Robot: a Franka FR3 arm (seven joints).
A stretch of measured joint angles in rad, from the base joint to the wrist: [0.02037, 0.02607, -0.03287, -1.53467, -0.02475, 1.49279, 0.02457]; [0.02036, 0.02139, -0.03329, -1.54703, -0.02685, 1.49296, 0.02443]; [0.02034, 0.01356, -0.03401, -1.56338, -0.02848, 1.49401, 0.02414]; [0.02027, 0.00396, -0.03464, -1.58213, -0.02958, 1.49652, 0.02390]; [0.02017, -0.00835, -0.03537, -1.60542, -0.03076, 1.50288, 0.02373]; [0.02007, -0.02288, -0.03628, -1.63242, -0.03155, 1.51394, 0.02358]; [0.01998, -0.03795, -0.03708, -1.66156, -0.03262, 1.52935, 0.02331]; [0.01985, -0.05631, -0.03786, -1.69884, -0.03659, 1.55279, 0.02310]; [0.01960, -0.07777, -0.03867, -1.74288, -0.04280, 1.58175, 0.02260]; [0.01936, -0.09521, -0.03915, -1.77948, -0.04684, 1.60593, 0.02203]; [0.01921, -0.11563, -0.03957, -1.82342, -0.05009, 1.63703, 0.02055]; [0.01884, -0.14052, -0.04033, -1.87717, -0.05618, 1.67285, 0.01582]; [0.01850, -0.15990, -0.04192, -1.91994, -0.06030, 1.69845, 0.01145]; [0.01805, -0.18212, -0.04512, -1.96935, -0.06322, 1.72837, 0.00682]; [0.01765, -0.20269, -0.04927, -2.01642, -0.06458, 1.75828, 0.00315]
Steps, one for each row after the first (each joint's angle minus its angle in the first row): [-0.00001, -0.00468, -0.00042, -0.01236, -0.00210, 0.00017, -0.00014]; [-0.00003, -0.01251, -0.00114, -0.02871, -0.00373, 0.00122, -0.00043]; [-0.00010, -0.02211, -0.00177, -0.04746, -0.00483, 0.00373, -0.00067]; [-0.00020, -0.03442, -0.00250, -0.07075, -0.00601, 0.01009, -0.00084]; [-0.00030, -0.04895, -0.00341, -0.09775, -0.00680, 0.02115, -0.00099]; [-0.00039, -0.06402, -0.00421, -0.12689, -0.00787, 0.03656, -0.00126]; [-0.00052, -0.08238, -0.00499, -0.16417, -0.01184, 0.06000, -0.00147]; [-0.00077, -0.10384, -0.00580, -0.20821, -0.01805, 0.08896, -0.00197]; [-0.00101, -0.12128, -0.00628, -0.24481, -0.02209, 0.11314, -0.00254]; [-0.00116, -0.14170, -0.00670, -0.28875, -0.02534, 0.14424, -0.00402]; [-0.00153, -0.16659, -0.00746, -0.34250, -0.03143, 0.18006, -0.00875]; [-0.00187, -0.18597, -0.00905, -0.38527, -0.03555, 0.20566, -0.01312]; [-0.00232, -0.20819, -0.01225, -0.43468, -0.03847, 0.23558, -0.01775]; [-0.00272, -0.22876, -0.01640, -0.48175, -0.03983, 0.26549, -0.02142]
